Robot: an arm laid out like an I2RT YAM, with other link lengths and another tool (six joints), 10 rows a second.
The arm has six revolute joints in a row. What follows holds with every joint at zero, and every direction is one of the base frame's. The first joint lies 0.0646 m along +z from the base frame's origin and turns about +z. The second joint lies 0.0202 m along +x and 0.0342 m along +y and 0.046 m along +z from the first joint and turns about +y. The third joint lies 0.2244 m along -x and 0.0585 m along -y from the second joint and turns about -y. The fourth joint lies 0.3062 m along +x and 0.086 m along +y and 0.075 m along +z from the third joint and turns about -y. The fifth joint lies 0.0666 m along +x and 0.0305 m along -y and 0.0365 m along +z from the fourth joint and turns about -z. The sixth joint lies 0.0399 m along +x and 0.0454 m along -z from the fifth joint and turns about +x. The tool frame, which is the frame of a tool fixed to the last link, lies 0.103 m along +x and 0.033 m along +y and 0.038 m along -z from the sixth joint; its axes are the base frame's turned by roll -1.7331, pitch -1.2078 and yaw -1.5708 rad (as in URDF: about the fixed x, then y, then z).
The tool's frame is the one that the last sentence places.
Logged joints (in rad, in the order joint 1, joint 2, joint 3, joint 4, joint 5, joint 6), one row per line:
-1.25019, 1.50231, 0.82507, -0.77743, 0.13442, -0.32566
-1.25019, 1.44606, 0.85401, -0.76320, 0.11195, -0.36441
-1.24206, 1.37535, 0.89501, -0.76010, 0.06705, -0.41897
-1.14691, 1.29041, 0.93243, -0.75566, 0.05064, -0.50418
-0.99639, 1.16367, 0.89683, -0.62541, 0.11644, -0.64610
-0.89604, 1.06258, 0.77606, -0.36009, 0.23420, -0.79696
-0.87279, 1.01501, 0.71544, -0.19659, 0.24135, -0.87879
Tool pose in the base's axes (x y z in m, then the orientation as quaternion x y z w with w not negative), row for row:
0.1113, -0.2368, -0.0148, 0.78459, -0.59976, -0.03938, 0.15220
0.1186, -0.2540, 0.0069, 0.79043, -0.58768, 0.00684, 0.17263
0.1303, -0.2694, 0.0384, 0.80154, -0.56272, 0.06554, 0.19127
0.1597, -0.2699, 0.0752, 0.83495, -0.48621, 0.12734, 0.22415
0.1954, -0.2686, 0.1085, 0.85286, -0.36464, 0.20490, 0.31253
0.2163, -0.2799, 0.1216, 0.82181, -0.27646, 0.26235, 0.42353
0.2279, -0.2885, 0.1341, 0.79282, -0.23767, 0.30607, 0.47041
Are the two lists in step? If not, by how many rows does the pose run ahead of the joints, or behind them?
They are in step.
